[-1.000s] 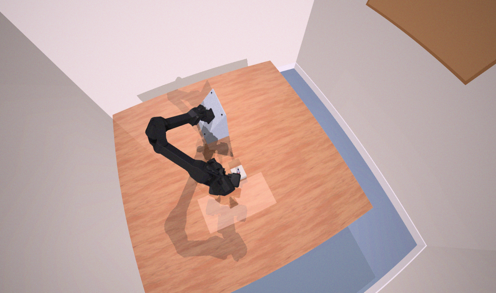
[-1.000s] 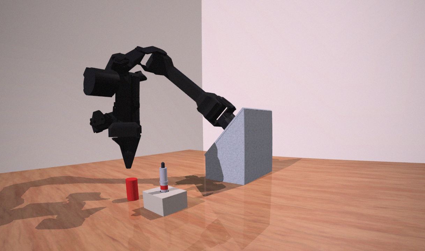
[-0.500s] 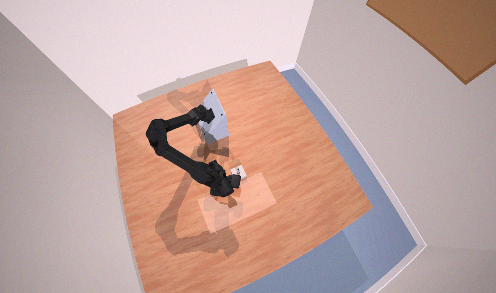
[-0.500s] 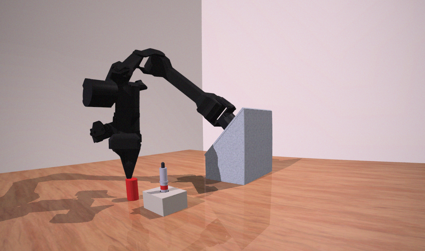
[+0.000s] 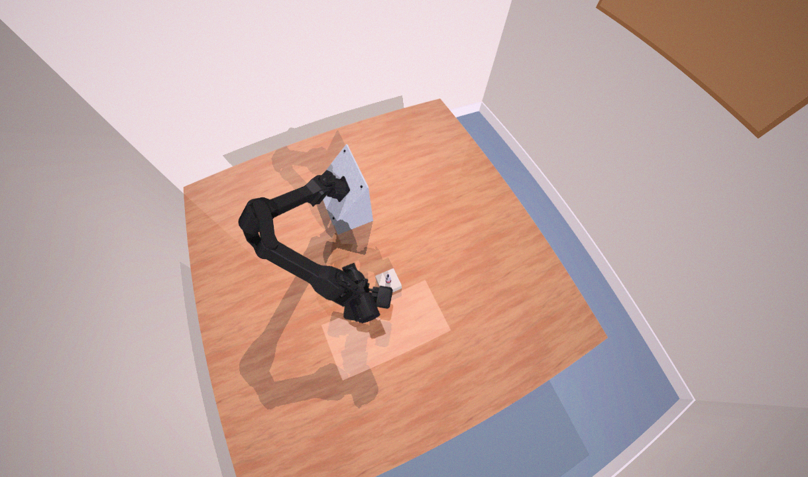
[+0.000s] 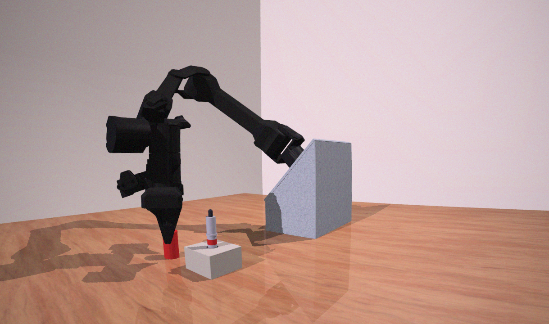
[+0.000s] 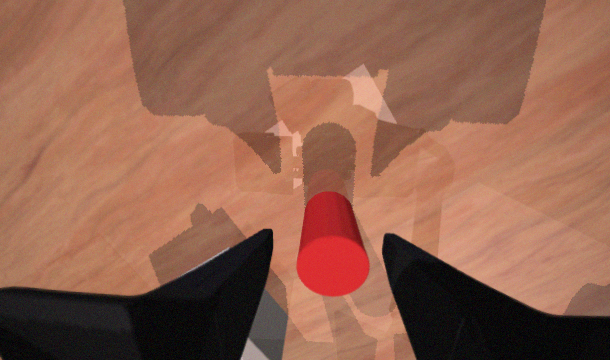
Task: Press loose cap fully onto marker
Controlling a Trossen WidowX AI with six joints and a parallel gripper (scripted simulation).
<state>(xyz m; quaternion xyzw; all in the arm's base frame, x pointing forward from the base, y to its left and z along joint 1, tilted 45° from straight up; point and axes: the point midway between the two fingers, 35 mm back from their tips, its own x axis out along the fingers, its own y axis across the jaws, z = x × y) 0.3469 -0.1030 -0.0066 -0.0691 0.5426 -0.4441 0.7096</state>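
My gripper tip is 1 cm above the marker cap. Round my gripper tip: holder block (10 cm to the left, 2 cm below, 2 cm behind).
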